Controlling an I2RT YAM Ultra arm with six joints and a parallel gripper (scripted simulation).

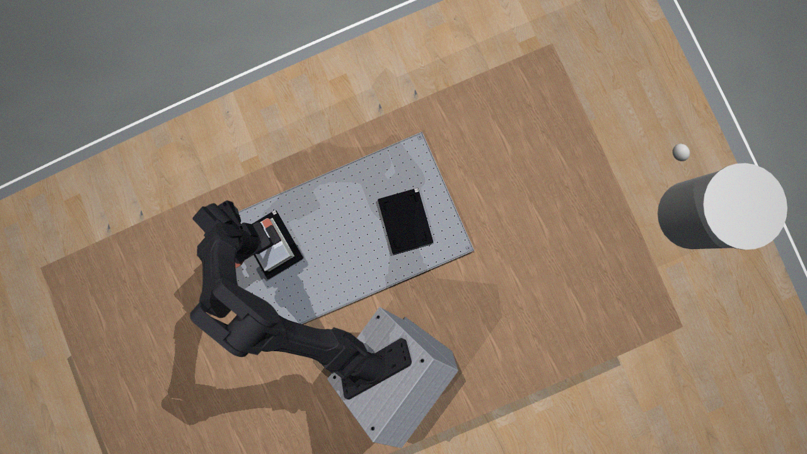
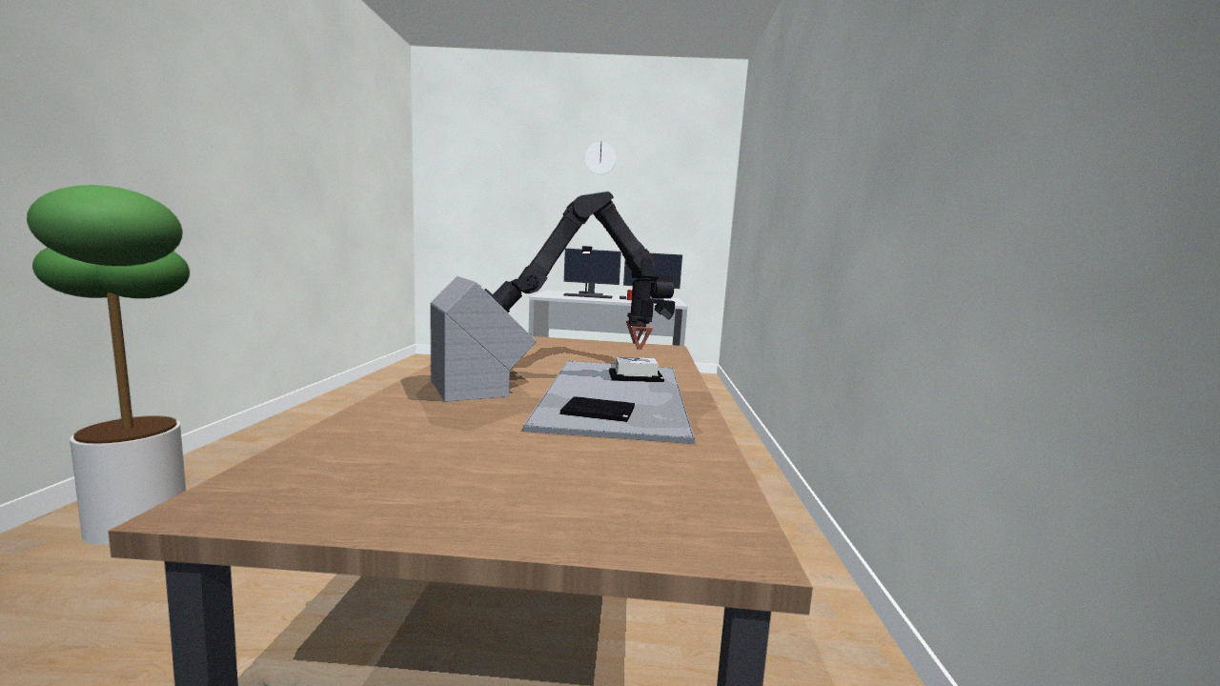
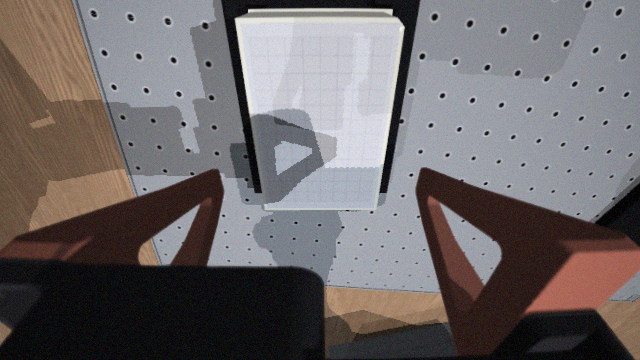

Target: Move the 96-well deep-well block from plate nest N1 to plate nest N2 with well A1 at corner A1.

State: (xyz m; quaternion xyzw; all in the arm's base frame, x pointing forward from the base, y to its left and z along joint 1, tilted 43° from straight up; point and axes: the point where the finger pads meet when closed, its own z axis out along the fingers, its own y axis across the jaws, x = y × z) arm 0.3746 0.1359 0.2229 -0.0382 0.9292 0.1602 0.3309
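Right now my hand is 7 cm above the white deep-well block.
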